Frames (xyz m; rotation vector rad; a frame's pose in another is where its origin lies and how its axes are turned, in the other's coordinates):
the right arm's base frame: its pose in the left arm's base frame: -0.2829 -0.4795 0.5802 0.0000 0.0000 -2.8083
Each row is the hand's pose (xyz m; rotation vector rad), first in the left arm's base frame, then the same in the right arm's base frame.
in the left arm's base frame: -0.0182 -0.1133 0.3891 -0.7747 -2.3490 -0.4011
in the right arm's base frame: -0.3699 -0.2594 -0.1911 2.3163 -1.2213 0.7904
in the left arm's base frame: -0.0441 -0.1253 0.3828 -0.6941 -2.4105 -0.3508
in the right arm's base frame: -0.3415 -0.2566 -0.1974 2.4076 -1.1541 0.7732
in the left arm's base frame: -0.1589 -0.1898 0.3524 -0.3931 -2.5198 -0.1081
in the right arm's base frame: -0.2120 -0.2332 -0.2278 2.7003 -0.8990 0.8321
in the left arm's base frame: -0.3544 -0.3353 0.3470 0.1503 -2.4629 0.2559
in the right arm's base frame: 0.0204 -0.1597 -0.2332 -2.8625 0.3037 -1.0284
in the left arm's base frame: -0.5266 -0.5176 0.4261 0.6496 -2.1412 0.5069
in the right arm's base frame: 0.2428 -0.0437 -0.1541 -2.5615 -0.3294 -1.2747
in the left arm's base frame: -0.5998 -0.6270 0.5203 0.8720 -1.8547 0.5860
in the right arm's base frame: 0.3477 0.0357 -0.0599 -2.3190 -0.6489 -1.4796
